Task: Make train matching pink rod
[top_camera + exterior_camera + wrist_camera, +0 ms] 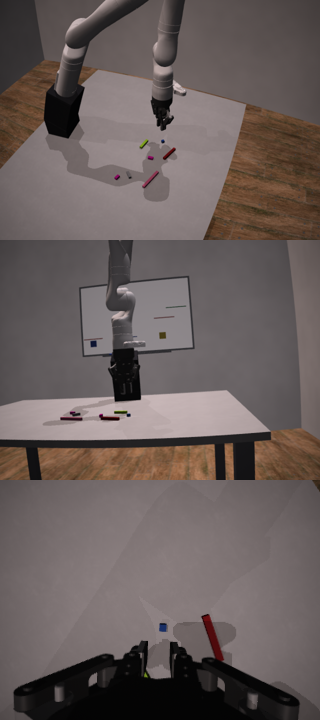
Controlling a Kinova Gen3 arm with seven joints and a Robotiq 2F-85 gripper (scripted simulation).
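My gripper is now 200 mm to the left of the grey rod, 100 mm above it and 80 mm past it. Also, from my hand: lime rod (100 mm below, 70 mm behind, 30 mm to the right); then blue rod (100 mm below, 10 mm ahead); then red rod (100 mm below, 60 mm to the right, 50 mm ahead).
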